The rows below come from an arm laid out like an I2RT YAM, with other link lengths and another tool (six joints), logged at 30 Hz.
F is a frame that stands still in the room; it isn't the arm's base.
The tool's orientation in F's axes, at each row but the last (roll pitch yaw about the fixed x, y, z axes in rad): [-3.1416 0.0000 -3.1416]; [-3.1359 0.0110 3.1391]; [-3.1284 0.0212 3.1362]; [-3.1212 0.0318 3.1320]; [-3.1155 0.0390 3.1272]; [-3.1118 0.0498 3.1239]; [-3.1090 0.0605 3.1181]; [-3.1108 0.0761 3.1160]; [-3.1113 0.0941 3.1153]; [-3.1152 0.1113 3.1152]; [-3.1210 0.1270 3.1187]
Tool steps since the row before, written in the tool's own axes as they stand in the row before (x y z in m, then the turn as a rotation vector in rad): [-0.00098 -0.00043 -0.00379 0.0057 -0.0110 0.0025]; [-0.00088 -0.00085 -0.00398 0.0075 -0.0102 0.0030]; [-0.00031 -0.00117 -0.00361 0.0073 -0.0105 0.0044]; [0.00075 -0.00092 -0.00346 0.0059 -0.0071 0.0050]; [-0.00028 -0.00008 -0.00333 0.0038 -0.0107 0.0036]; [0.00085 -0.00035 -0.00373 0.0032 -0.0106 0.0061]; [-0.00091 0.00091 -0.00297 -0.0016 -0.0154 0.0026]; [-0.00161 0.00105 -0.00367 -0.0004 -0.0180 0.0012]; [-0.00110 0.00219 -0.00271 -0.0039 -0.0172 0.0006]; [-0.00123 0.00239 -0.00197 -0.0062 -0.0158 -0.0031]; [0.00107 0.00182 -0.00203 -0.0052 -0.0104 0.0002]
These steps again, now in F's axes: [0.00098 -0.00043 0.00379 -0.0057 -0.0110 -0.0025]; [0.00083 -0.00083 0.00399 -0.0075 -0.0102 -0.0030]; [0.00023 -0.00112 0.00363 -0.0073 -0.0105 -0.0044]; [-0.00087 -0.00084 0.00345 -0.0058 -0.0071 -0.0050]; [0.00015 0.00000 0.00334 -0.0038 -0.0107 -0.0035]; [-0.00104 -0.00022 0.00369 -0.0031 -0.0107 -0.0059]; [0.00075 0.00099 0.00299 0.0014 -0.0155 -0.0020]; [0.00136 0.00113 0.00375 0.0000 -0.0180 -0.0006]; [0.00091 0.00225 0.00273 0.0034 -0.0173 0.0003]; [0.00107 0.00241 0.00203 0.0054 -0.0159 0.0042]; [-0.00127 0.00189 0.00184 0.0049 -0.0105 0.0007]
